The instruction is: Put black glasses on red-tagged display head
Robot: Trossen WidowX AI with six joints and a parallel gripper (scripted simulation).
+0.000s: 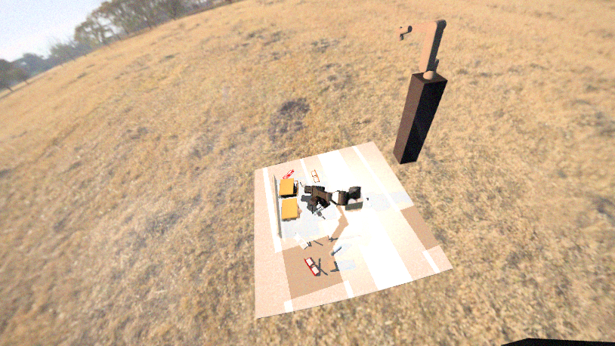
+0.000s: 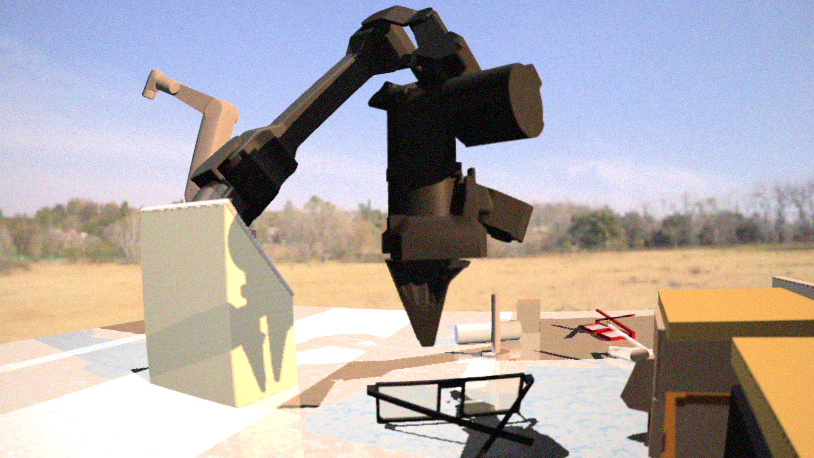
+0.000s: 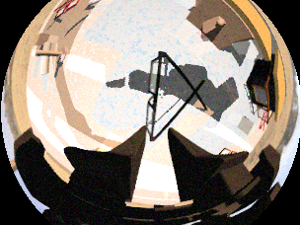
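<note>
Now: gripper tip 27 cm to the right of the thin upright peg, 5 cm above it and 1 cm past it.
</note>
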